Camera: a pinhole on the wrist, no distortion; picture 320 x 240 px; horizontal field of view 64.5 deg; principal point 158.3 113.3 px. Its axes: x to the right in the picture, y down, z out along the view. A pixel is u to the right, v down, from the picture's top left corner.
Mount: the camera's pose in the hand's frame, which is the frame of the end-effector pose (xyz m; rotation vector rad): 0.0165 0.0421 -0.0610 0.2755 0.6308 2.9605
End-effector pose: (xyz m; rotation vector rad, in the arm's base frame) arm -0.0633 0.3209 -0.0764 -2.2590 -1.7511 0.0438
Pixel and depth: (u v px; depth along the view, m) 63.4 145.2 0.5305
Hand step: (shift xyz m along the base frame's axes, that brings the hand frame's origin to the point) 0.1562 0.3434 -0.3886
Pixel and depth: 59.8 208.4 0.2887
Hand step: 0.0424 0.2044 -0.2004
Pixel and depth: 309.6 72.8 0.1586
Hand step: 0.1047 -0.0555 -0.1221
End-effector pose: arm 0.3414 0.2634 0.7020 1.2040 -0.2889 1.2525
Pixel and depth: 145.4 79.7 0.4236
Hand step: -0.0460 -0.2072 0.3497
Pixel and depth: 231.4 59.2 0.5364
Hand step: -0.1572 -0.3937 0.3492
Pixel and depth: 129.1 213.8 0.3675
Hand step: 0.1385 -0.2002 0.2486
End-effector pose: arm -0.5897 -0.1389 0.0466 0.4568 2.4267 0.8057
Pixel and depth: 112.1 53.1 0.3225
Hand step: 0.0295 0.3264 -0.0365
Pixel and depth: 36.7 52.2 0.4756
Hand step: -0.0624 0.5162 -0.1319
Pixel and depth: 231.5 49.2 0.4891
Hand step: 0.2710 0.4277 0.0009
